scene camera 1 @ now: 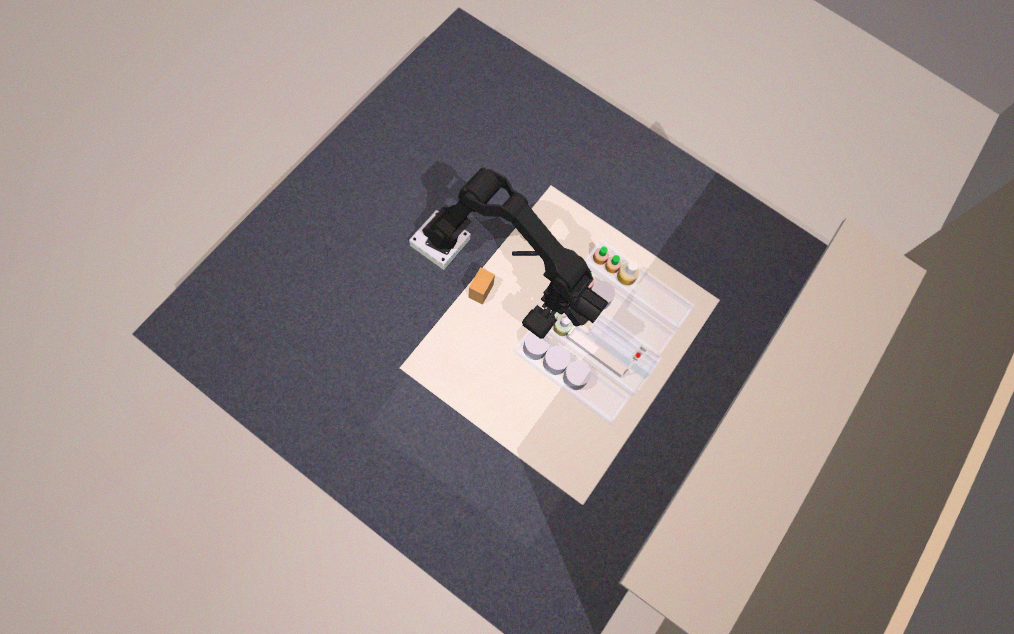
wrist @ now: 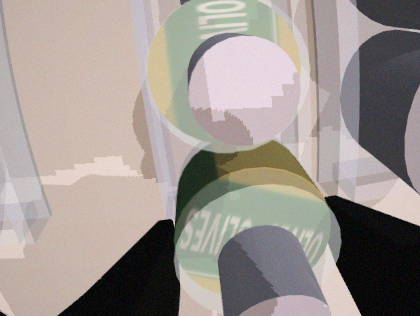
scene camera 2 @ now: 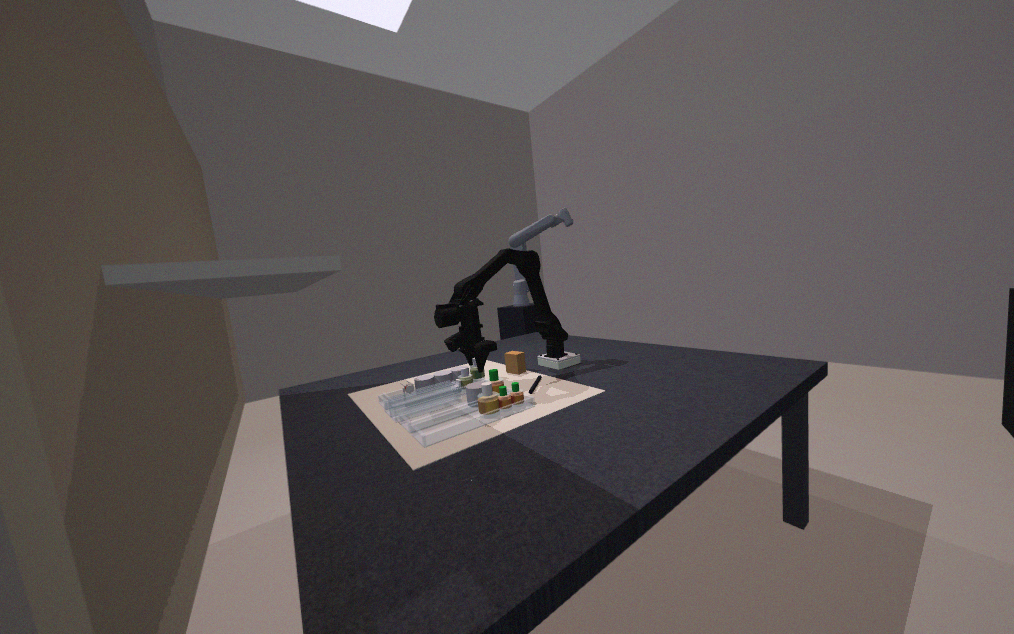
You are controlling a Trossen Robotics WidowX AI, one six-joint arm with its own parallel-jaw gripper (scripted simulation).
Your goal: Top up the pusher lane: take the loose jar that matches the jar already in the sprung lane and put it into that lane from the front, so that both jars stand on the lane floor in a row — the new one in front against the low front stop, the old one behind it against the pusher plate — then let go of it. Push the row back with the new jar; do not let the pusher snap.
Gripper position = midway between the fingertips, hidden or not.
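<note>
There is a sprung lane (scene camera 1: 632, 381) that I can see, and with it my gripper (scene camera 1: 550, 312). The wrist view gives me my gripper (wrist: 250, 222) as well. From scene camera 2, too, I see my gripper (scene camera 2: 477, 371).
</note>
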